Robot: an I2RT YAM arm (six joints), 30 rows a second.
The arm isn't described. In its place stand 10 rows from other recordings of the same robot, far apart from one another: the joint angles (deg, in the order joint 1, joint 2, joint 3, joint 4, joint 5, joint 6), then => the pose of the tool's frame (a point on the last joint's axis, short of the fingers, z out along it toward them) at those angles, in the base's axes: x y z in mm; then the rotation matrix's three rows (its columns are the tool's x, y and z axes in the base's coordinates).
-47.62 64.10 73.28 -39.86 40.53 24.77 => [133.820, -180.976, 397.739], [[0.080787, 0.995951, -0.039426], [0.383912, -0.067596, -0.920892], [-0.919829, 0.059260, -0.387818]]
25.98 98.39 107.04 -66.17 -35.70 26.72 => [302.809, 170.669, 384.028], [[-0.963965, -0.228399, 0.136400], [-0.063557, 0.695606, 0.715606], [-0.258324, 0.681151, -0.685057]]
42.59 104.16 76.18 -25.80 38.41 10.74 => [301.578, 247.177, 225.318], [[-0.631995, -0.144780, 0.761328], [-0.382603, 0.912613, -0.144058], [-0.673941, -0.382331, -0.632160]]
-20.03 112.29 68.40 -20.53 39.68 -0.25 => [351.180, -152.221, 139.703], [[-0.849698, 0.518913, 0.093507], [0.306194, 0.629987, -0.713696], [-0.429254, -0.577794, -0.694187]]
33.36 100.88 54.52 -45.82 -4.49 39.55 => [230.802, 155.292, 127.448], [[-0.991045, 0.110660, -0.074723], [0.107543, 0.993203, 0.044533], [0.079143, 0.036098, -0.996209]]
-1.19 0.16 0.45 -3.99 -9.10 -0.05 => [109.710, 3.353, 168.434], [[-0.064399, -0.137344, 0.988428], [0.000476, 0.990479, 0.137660], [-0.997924, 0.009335, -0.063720]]
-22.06 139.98 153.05 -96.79 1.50 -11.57 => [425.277, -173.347, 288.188], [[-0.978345, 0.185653, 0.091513], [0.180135, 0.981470, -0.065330], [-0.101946, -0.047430, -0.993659]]
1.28 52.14 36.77 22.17 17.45 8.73 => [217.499, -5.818, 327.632], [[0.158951, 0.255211, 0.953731], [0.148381, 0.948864, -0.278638], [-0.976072, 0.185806, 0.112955]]
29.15 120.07 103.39 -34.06 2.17 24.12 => [414.216, 229.480, 244.283], [[-0.807535, -0.148815, 0.570737], [0.017184, 0.961301, 0.274965], [-0.589569, 0.231851, -0.773727]]
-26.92 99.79 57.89 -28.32 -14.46 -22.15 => [292.938, -138.774, 152.625], [[-0.913996, 0.019922, 0.405233], [0.054640, 0.995739, 0.074286], [-0.402027, 0.090039, -0.911190]]
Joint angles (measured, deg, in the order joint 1, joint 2, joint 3, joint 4, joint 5, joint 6), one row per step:
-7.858, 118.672, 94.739, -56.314, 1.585, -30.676
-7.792, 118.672, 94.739, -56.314, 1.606, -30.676
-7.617, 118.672, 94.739, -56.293, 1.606, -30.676
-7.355, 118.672, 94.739, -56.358, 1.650, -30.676
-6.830, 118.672, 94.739, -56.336, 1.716, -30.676
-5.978, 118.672, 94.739, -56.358, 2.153, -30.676
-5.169, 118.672, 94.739, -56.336, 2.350, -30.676
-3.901, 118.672, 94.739, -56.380, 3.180, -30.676
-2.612, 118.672, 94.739, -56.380, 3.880, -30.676
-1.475, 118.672, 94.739, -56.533, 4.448, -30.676
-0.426, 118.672, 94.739, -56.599, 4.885, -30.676
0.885, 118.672, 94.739, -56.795, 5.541, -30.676
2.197, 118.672, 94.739, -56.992, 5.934, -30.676
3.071, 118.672, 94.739, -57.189, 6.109, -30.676
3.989, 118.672, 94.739, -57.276, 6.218, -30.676
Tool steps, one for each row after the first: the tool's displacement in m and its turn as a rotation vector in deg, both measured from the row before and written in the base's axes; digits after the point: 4 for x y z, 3 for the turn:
0.0001, 0.0005, 0.0000, -0.021, 0.003, 0.062
0.0002, 0.0012, 0.0000, -0.003, -0.021, 0.175
0.0001, 0.0019, 0.0000, -0.035, 0.070, 0.255
0.0005, 0.0037, 0.0000, -0.067, -0.014, 0.514
0.0006, 0.0058, 0.0000, -0.426, 0.070, 0.778
0.0006, 0.0057, 0.0000, -0.195, -0.003, 0.776
0.0006, 0.0086, 0.0000, -0.812, 0.109, 1.128
0.0005, 0.0088, 0.0000, -0.689, 0.039, 1.171
0.0000, 0.0079, 0.0000, -0.554, 0.173, 1.042
0.0000, 0.0073, 0.0000, -0.430, 0.073, 0.977
-0.0003, 0.0090, 0.0000, -0.648, 0.193, 1.204
-0.0005, 0.0092, 0.0000, -0.393, 0.186, 1.249
-0.0006, 0.0062, 0.0000, -0.182, 0.189, 0.847
-0.0005, 0.0065, 0.0000, -0.113, 0.080, 0.901

